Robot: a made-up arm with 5 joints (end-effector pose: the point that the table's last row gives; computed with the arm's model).
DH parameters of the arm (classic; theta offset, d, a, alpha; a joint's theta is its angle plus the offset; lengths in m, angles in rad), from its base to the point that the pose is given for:
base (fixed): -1.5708 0.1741 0 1.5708
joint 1: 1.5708 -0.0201 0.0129 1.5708
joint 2: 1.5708 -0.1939 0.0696 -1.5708
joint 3: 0 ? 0.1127 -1.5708
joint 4: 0 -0.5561 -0.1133 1.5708
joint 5: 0.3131 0 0.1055 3.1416
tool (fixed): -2.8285 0.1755 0 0
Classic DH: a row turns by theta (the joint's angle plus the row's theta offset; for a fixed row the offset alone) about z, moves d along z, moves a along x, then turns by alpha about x.
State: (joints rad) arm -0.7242 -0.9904 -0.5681 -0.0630 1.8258
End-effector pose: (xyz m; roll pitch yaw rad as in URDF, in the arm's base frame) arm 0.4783 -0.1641 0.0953 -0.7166 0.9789 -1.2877
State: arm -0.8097 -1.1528 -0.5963 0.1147 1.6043
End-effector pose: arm 0.4572 -0.0708 0.0304 -0.5917 1.2459 -0.8098
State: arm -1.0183 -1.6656 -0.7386 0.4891 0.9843
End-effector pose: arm 0.3257 0.1853 -0.0719 1.5081 0.7938 2.0871
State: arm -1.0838 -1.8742 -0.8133 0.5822 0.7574
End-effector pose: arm 0.2474 0.2759 -0.0833 1.4977 0.3907 2.3580
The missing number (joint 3, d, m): -0.2175
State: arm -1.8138 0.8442 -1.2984 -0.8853 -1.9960
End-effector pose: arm 0.0485 -0.6297 -0.1335 -2.5087 -0.2169 1.9826
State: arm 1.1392 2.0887 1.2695 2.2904 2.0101
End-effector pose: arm 0.3288 -0.3487 -0.1516 -0.4987 -0.1374 -1.4608
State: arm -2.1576 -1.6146 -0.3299 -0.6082 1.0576
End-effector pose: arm 0.4363 0.1149 -0.0844 2.0292 0.2053 1.3113
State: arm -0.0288 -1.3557 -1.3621 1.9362 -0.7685
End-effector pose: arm 0.2673 0.1263 -0.2971 1.8657 -0.6061 -2.9904
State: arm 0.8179 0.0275 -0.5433 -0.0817 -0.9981
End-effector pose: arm 0.1798 0.0352 0.7397 -0.1234 0.7726 1.5336
